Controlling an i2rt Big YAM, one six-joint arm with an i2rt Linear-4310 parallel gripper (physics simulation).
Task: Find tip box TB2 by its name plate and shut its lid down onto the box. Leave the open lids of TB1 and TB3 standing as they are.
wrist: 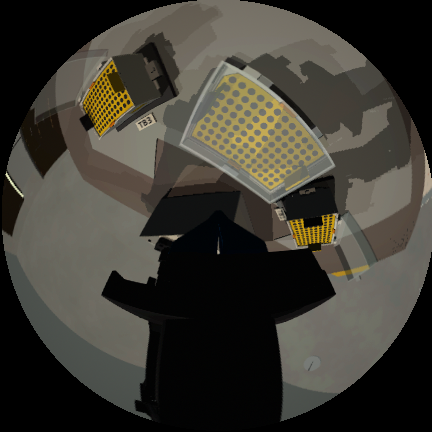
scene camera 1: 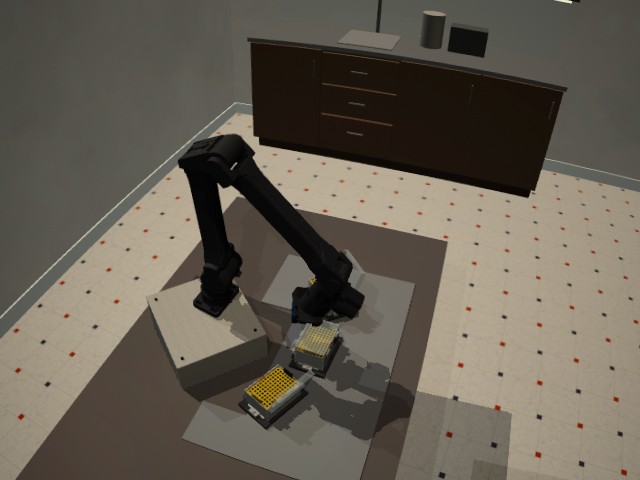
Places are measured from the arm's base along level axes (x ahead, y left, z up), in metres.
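Pixels of known places: gripper, fingertip midpoint: (wrist: pixel 217 215) (scene camera 1: pixel 293 322); arm's base, link origin: (scene camera 1: pixel 216 297).
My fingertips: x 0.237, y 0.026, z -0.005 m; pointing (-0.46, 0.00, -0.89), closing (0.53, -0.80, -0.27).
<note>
Ahead of a thing's pixels: the offset from my fingertips to its middle. "*": to the spot under its first point. Level surfaces: height alone.
The middle tip box, TB2 by its place between the others, @[dx +0.065, dy +0.015, dz -0.047 m] (scene camera 1: pixel 317 342) (wrist: pixel 255 130) has its clear lid lying over the yellow tip rack; whether it is fully seated I cannot tell. Its name plate is not readable. TB3 @[dx +0.006, dy +0.218, dz -0.047 m] (scene camera 1: pixel 313 281) (wrist: pixel 106 97), its plate readable in the wrist view, is mostly hidden behind the arm in the scene view; its clear lid @[* dx +0.066, dy +0.265, dz +0.032 m] (scene camera 1: pixel 354 264) stands open. The near box, TB1 by elimination, @[dx +0.035, dy -0.183, dz -0.047 m] (scene camera 1: pixel 271 386) (wrist: pixel 314 230) has its lid @[dx +0.099, dy -0.203, dz -0.007 m] (scene camera 1: pixel 303 383) (wrist: pixel 359 245) open. My gripper (scene camera 1: pixel 314 320) (wrist: pixel 217 215) is shut and empty, close by the far side of the middle box.
The boxes stand on a grey mat @[dz -0.112 m] (scene camera 1: pixel 232 428). The arm's pale base block (scene camera 1: pixel 206 346) stands left of them. A dark cabinet (scene camera 1: pixel 434 118) stands at the back, with a grey cylinder (scene camera 1: pixel 432 31) and a black box (scene camera 1: pixel 467 40) on top.
</note>
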